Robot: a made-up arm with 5 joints.
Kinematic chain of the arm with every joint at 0, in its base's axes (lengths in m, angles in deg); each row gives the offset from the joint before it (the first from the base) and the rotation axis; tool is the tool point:
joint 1: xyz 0 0 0.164 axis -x
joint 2: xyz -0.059 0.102 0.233 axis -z
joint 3: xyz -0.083 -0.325 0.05 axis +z
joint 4: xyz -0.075 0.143 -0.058 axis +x
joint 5: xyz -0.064 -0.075 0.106 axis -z
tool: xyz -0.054 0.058 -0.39
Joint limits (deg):
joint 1: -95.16..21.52
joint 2: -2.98..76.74
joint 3: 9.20..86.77
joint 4: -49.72..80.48
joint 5: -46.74..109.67
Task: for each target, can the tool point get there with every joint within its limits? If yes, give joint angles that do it. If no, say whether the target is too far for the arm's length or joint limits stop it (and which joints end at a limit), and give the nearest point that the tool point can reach.
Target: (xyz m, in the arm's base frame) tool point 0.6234 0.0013 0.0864
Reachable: no: joint limits stop it (at a limit: joint 1, joint 2, joint 3, joint 4, joint 5) | nearest point -0.0234 -0.0480 -0.1351 | short by 0.685 m
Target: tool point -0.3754 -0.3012 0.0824
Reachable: yes | joints -19.96 7.11 17.74 -38.44 -19.17
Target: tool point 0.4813 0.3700 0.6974
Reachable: no: joint limits stop it (at a limit: joint 2, joint 3, joint 4) | nearest point -0.0525 0.2454 0.5178 | short by 0.577 m
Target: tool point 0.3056 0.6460 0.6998
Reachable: no: joint limits stop it (at a limit: joint 2, joint 3, joint 4) | nearest point -0.0780 0.3645 0.4663 | short by 0.530 m
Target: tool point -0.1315 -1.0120 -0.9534
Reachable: no: too far | nearest point -0.1263 -0.3268 -0.1969 | short by 1.021 m
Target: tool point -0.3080 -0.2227 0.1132
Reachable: yes | joints -7.69 12.75 30.62 -29.09 71.51
